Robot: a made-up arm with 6 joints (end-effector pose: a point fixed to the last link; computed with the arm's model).
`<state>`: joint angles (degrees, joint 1 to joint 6).
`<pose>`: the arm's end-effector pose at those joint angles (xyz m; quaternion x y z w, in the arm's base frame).
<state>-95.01 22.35 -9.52 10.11 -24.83 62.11</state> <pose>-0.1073 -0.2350 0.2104 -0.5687 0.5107 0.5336 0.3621</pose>
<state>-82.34 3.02 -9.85 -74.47 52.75 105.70</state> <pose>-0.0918 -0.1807 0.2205 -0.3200 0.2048 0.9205 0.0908</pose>
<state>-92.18 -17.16 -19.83 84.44 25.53 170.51</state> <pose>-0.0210 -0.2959 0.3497 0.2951 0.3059 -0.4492 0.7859</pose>
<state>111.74 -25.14 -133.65 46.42 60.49 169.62</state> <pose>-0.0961 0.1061 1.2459 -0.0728 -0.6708 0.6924 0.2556</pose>
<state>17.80 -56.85 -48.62 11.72 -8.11 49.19</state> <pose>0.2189 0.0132 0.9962 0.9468 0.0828 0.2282 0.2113</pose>
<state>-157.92 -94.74 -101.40 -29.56 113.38 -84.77</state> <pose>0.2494 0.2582 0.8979 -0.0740 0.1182 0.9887 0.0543</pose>
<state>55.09 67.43 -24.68 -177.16 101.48 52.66</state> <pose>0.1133 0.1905 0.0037 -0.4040 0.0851 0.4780 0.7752</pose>
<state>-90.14 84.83 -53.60 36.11 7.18 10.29</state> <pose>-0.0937 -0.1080 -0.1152 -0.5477 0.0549 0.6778 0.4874</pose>
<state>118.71 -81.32 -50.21 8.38 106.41 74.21</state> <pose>-0.0274 0.1329 0.7174 0.3033 0.7926 -0.1829 0.4963</pose>
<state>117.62 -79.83 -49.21 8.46 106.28 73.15</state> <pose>-0.0305 0.1423 0.7073 0.2983 0.7835 -0.1920 0.5102</pose>
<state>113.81 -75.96 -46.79 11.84 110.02 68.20</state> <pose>-0.0419 0.1514 0.6698 0.2412 0.7609 -0.2269 0.5580</pose>
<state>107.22 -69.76 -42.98 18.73 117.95 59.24</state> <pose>-0.0573 0.1485 0.6104 0.1146 0.7303 -0.2932 0.6062</pose>
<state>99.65 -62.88 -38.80 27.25 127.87 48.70</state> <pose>-0.0742 0.1276 0.5605 -0.0518 0.7103 -0.3676 0.5980</pose>
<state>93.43 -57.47 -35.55 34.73 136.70 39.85</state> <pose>-0.0907 0.1037 0.5407 -0.1925 0.7082 -0.4155 0.5374</pose>
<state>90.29 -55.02 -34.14 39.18 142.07 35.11</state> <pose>-0.1011 0.0896 0.5416 -0.2671 0.7132 -0.4284 0.4863</pose>
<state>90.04 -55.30 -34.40 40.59 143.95 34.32</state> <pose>-0.1046 0.0834 0.5481 -0.2853 0.7165 -0.4217 0.4769</pose>
